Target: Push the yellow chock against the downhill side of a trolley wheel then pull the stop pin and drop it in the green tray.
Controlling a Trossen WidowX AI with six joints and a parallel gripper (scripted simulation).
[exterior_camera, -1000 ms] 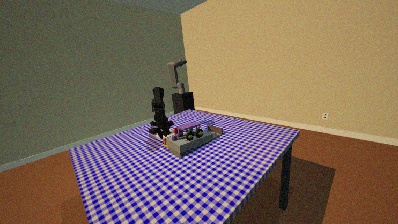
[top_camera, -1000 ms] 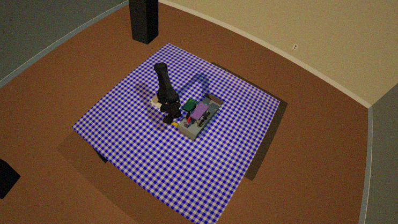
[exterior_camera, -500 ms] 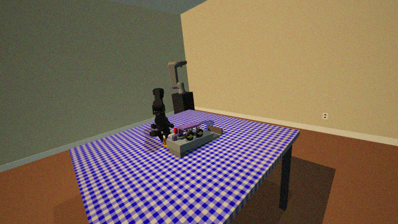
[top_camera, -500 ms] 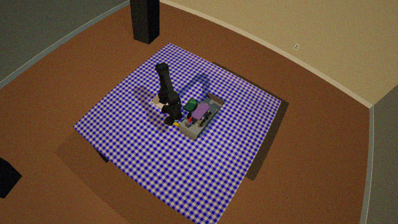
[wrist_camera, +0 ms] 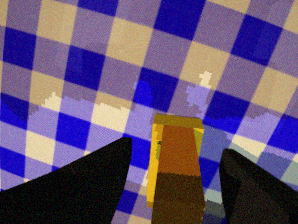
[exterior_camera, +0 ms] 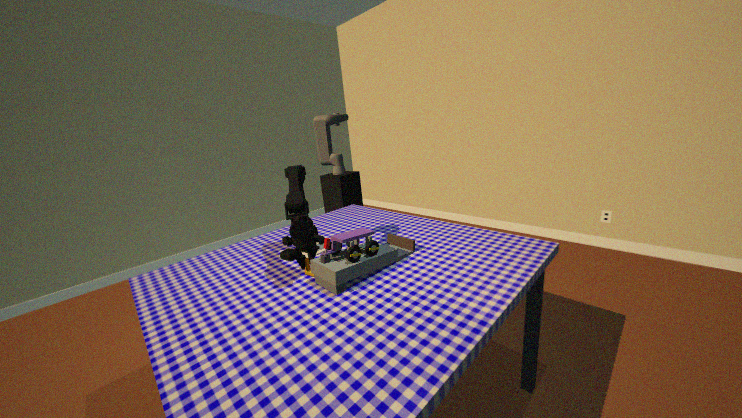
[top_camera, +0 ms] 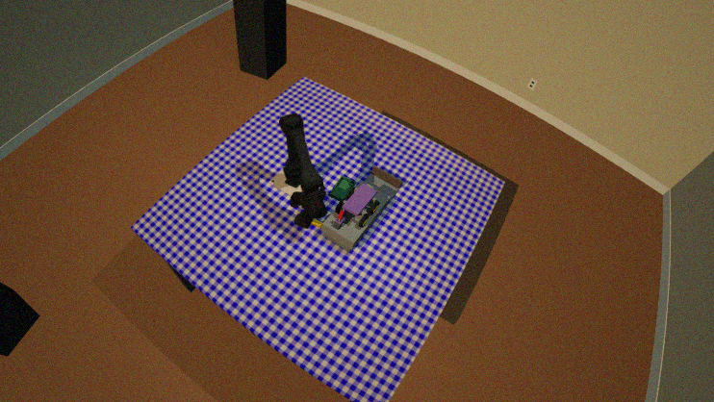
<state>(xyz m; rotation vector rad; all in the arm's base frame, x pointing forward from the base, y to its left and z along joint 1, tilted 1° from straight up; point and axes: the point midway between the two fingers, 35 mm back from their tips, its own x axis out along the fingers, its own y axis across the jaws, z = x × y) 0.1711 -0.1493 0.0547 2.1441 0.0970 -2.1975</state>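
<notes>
My gripper tip is now 16 cm short of the purple trolley, 10 cm to the right of it and 9 cm below it. The rest, counted from my gripper tip: grey ramp: 16 cm ahead, 11 cm to the left, 2 cm above; yellow chock: 2 cm ahead, 1 cm below; red-headed stop pin: 13 cm ahead, 10 cm above.
</notes>
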